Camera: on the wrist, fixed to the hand. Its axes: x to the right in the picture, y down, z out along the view.
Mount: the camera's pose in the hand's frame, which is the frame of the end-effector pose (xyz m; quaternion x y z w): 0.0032 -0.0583 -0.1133 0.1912 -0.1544 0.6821 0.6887
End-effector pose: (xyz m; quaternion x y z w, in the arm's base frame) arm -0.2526 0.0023 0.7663 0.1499 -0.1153 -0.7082 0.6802
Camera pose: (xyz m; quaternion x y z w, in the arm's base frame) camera -0.2650 0.0065 0.6395 0.0453 -0.4221 -0.0249 0.9051
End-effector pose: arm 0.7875 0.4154 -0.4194 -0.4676 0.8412 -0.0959 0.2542
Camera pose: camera 0.7705 0.3723 -0.3006 0.2855 0.8407 0.0187 0.4598
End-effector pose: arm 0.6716 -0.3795 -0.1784 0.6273 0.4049 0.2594 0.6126
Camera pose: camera 0.5692 -0.3182 -0.2230 0.8654 -0.1940 0.4222 0.1875
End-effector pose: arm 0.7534 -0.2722 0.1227 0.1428 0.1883 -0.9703 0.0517
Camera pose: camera 0.7706 -0.1754 0.0415 0.0869 -0.1612 -0.6910 0.6992
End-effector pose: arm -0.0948 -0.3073 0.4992 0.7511 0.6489 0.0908 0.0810
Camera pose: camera -0.1777 -0.2953 0.5953 -0.9894 0.0606 0.1223 0.0496
